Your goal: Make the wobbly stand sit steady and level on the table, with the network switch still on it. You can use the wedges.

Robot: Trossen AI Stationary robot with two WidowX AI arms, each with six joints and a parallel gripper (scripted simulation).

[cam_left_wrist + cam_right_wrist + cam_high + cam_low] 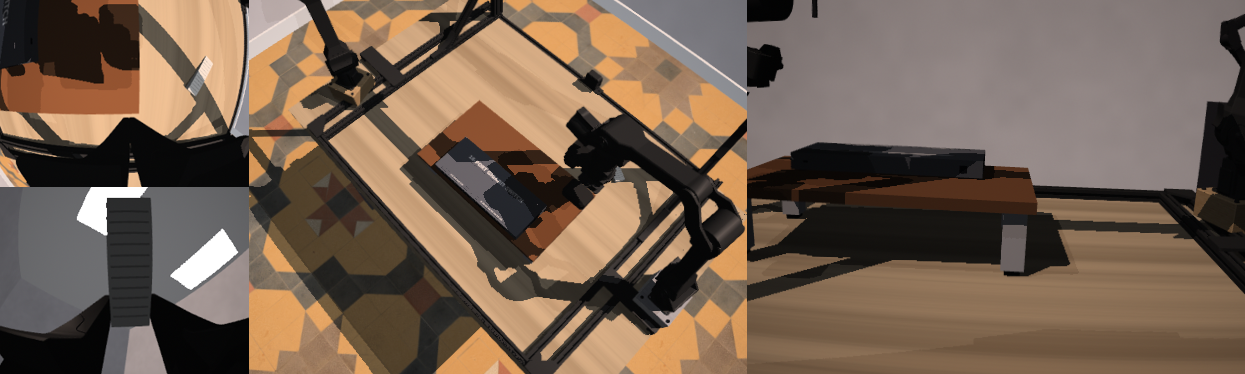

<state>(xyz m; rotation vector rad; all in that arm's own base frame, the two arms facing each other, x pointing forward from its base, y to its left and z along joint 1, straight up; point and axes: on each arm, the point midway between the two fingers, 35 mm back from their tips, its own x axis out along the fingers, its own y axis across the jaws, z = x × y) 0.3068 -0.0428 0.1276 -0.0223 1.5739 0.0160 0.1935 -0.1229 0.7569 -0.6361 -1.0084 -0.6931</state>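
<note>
Now: right hand 10 mm past the white wedge, 10 mm to the left of it and 40 mm below it. Also, from my right hand: stand (100 mm behind, 370 mm to the left, 780 mm below); network switch (50 mm behind, 360 mm to the left, 710 mm below).
</note>
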